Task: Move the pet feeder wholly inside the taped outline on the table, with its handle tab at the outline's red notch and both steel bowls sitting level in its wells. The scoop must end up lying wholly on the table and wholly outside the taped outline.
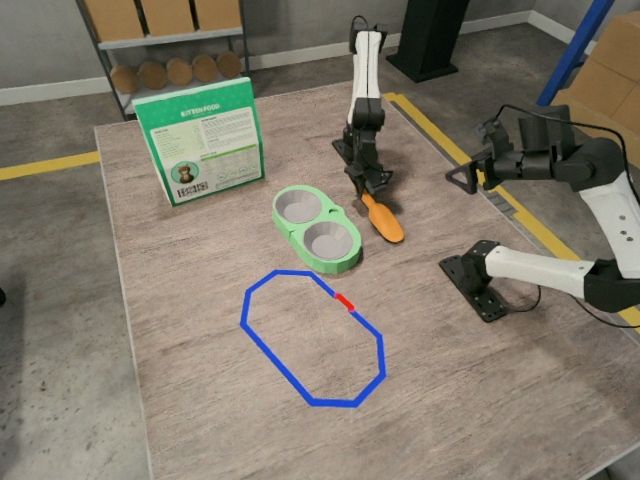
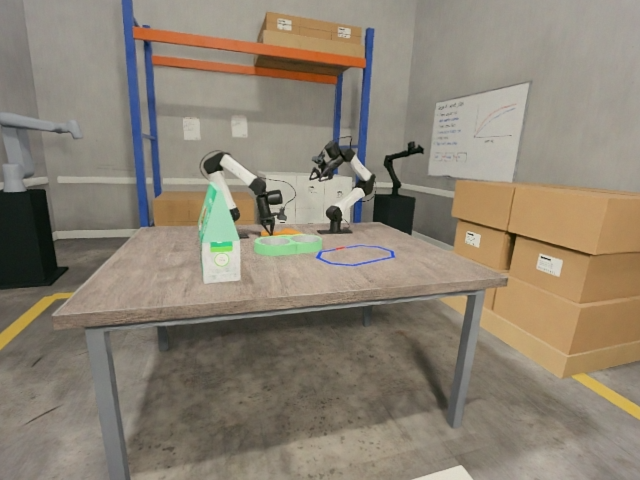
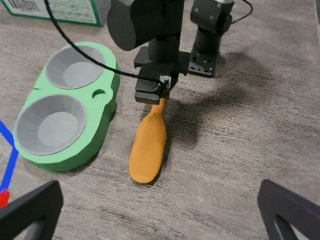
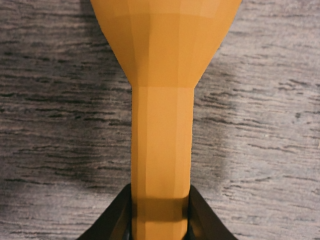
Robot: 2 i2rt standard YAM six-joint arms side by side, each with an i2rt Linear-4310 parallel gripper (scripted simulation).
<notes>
I see my left gripper (image 1: 458,168), my right gripper (image 4: 160,194), an orange scoop (image 1: 380,215), a steel bowl (image 1: 296,206) and a steel bowl (image 1: 328,240).
The orange scoop is seen too in image 3 (image 3: 146,156) and in image 4 (image 4: 163,57). My left gripper also shows in image 3 (image 3: 160,189).
</notes>
